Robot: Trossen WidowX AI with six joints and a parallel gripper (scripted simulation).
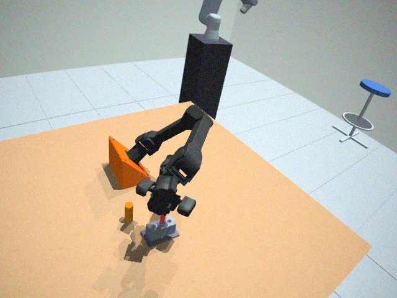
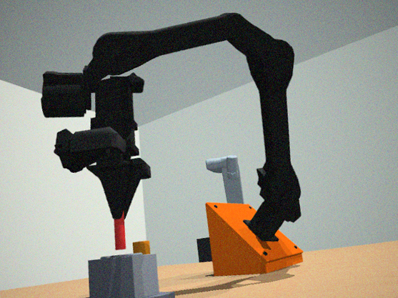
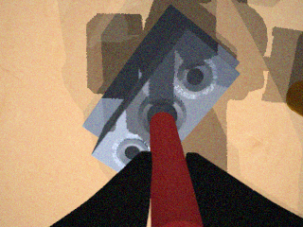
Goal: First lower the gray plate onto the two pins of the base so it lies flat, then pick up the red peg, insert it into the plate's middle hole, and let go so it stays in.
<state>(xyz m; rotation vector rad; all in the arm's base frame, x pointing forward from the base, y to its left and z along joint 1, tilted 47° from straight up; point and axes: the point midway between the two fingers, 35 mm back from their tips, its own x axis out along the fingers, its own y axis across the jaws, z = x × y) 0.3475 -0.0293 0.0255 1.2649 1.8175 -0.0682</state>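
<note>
The red peg is right at my gripper tip. The rest, counted from my gripper tip: short orange cylinder (100 mm behind, 80 mm to the right, 70 mm below); then gray base (100 mm below); then gray plate (60 mm below).
</note>
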